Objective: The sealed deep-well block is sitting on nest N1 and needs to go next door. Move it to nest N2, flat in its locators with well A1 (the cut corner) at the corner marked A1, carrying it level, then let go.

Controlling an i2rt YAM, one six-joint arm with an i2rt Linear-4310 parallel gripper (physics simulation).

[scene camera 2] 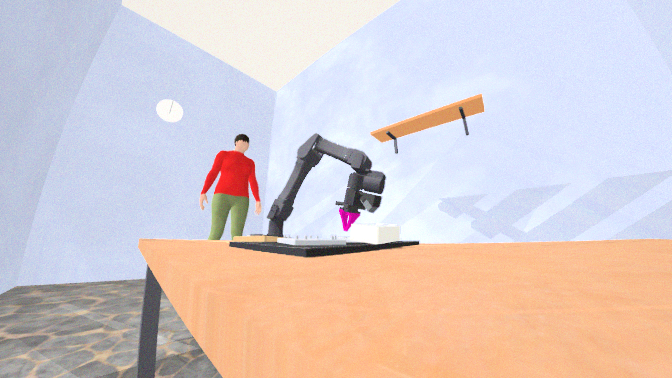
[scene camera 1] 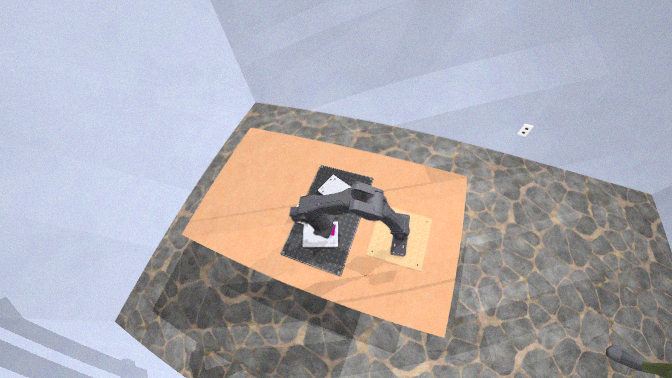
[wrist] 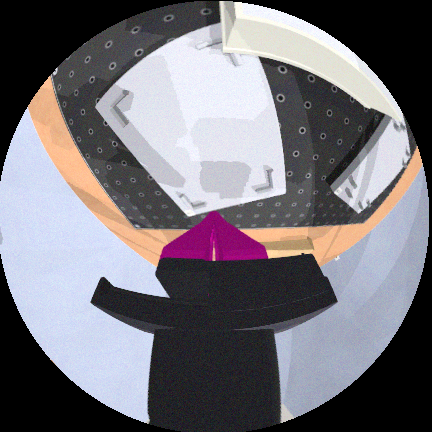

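Where they show: gripper, fingertip midpoint: [scene camera 2: 345, 230] [scene camera 1: 332, 235] [wrist: 213, 216]; arm's base, origin of the base link: [scene camera 2: 274, 238] [scene camera 1: 400, 234].
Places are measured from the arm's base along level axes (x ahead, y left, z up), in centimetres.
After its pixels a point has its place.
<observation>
The white deep-well block [scene camera 2: 382, 233] {x 49.3, y -8.1, z 2.1 cm} [wrist: 310, 47] stands upright on the dark perforated board [scene camera 2: 307, 252] {x 46.2, y -32.2, z -1.0 cm} [wrist: 295, 117] {x 37.4, y -1.5, z -0.4 cm}; the arm mostly hides it in scene camera 1. Two pale nest plates with corner locators show bare surfaces: one [scene camera 1: 320, 243] {x 35.2, y 11.0, z 0.8 cm} [wrist: 225, 105] {x 38.7, y 4.3, z 0.8 cm} [scene camera 2: 310, 241] near the block and one turned at an angle [scene camera 1: 332, 184] {x 36.7, y -20.5, z 0.7 cm} [wrist: 382, 162] {x 34.8, y -16.2, z 0.7 cm}. The block overlaps a corner of the nearer plate in the wrist view. I cannot read N1, N2 or A1, and the cut corner is not discernible. My gripper [scene camera 1: 333, 231] {x 30.0, y 6.7, z 3.3 cm} [scene camera 2: 347, 229] {x 30.0, y 6.7, z 3.3 cm} [wrist: 213, 216] {x 30.0, y 6.7, z 3.3 cm} is shut and empty, its magenta fingers together beside the block, above the board.
The arm's base stands on a tan plate [scene camera 1: 425, 240] {x -12.0, y 0.9, z -0.4 cm} [scene camera 2: 255, 239] {x 4.9, y -12.7, z -0.1 cm} beside the board, on the orange table [scene camera 1: 240, 175] {x 92.6, y -19.1, z -1.7 cm} [scene camera 2: 425, 300] {x 65.0, y -44.8, z -1.7 cm}. A person in red [scene camera 2: 232, 175] stands behind the table. A wooden shelf [scene camera 2: 430, 119] is fixed to the wall.
</observation>
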